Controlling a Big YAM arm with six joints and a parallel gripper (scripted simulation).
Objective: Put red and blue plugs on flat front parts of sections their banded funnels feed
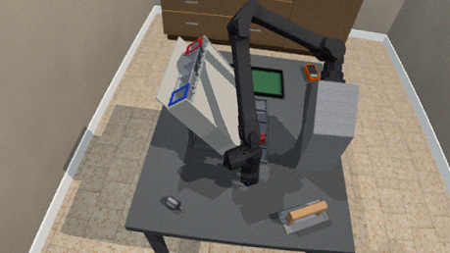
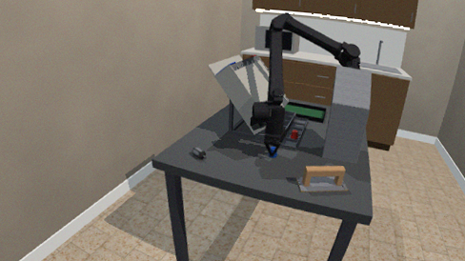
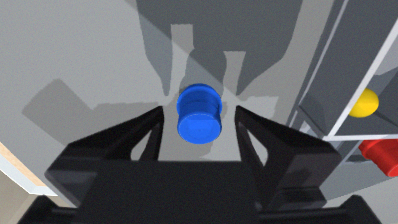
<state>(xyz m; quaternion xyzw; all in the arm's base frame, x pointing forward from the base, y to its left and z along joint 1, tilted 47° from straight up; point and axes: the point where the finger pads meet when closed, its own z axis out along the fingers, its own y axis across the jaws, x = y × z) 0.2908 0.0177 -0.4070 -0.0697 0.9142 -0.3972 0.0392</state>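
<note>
My gripper is now right at the blue plug. The rest, counted from my hand: beige cover (270 mm to the right, 180 mm above, 170 mm ahead); dark object (250 mm ahead, 170 mm to the left, 10 mm below); red plug (210 mm to the right, 30 mm behind).
</note>
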